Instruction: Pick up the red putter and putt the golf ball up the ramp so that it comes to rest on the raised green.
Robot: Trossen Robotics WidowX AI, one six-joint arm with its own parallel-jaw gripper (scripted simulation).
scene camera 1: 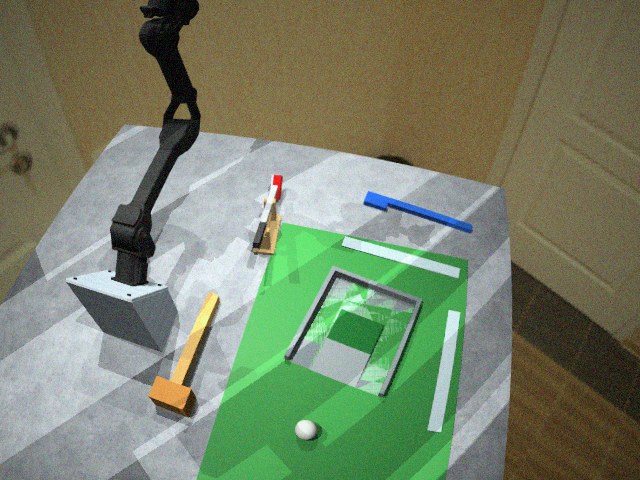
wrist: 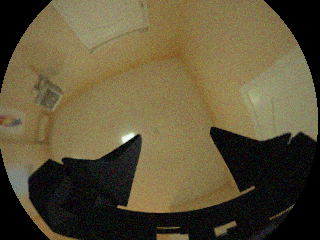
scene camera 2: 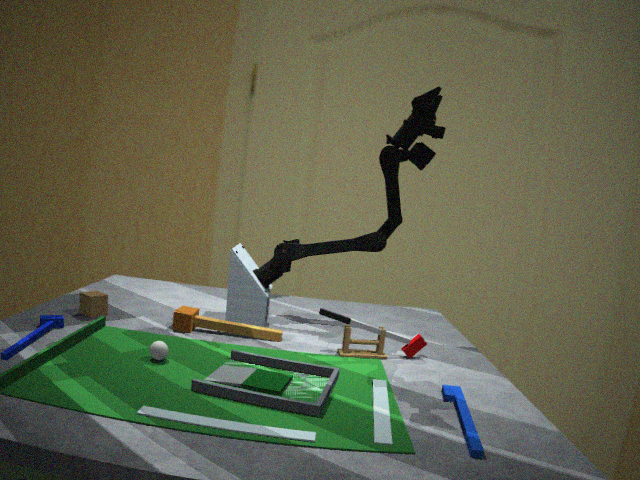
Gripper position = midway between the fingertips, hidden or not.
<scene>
My gripper [scene camera 2: 440, 91] is open, holding nothing. Also in view: an orange mallet [scene camera 1: 173, 395] and a wooden stand [scene camera 2: 345, 351].
The orange mallet is seen too in scene camera 2 [scene camera 2: 186, 319]. My gripper is seen too in the wrist view [wrist: 176, 134]. The wrist view does not show the orange mallet: it is out of frame.
</scene>
